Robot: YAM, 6 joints.
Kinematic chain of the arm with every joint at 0, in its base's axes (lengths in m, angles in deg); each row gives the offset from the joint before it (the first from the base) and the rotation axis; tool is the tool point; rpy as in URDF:
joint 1: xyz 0 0 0.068 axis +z
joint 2: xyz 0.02 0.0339 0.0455 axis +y
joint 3: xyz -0.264 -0.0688 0 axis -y
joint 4: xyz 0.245 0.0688 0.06 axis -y
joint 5: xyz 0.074 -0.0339 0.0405 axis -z
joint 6: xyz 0.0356 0 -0.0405 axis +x
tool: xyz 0 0 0 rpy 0 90 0
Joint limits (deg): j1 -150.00..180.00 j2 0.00..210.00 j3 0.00..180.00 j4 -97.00..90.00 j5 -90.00..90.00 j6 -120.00..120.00
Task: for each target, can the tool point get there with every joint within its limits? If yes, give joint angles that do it. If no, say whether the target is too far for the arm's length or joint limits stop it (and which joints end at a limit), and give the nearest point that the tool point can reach.
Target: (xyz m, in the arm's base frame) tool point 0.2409 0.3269 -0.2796
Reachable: yes | joints 53.32 192.88 104.90 31.28 -3.29 50.21
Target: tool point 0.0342 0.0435 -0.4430
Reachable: no: joint limits stop it (at a limit: joint 2) | nearest point 0.0610 0.0776 -0.3478 | short by 0.105 m
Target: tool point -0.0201 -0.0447 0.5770
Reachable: yes | joints 41.27 39.63 105.12 -38.19 34.82 -73.36
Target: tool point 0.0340 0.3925 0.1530
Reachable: yes | joints 87.50 118.32 84.08 -49.16 28.32 -75.73
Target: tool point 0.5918 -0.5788 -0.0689
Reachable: no: too far | nearest point 0.4507 -0.4408 -0.0243 | short by 0.202 m
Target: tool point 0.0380 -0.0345 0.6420
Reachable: yes | joints -2.73 61.66 120.16 -19.11 66.68 -41.23
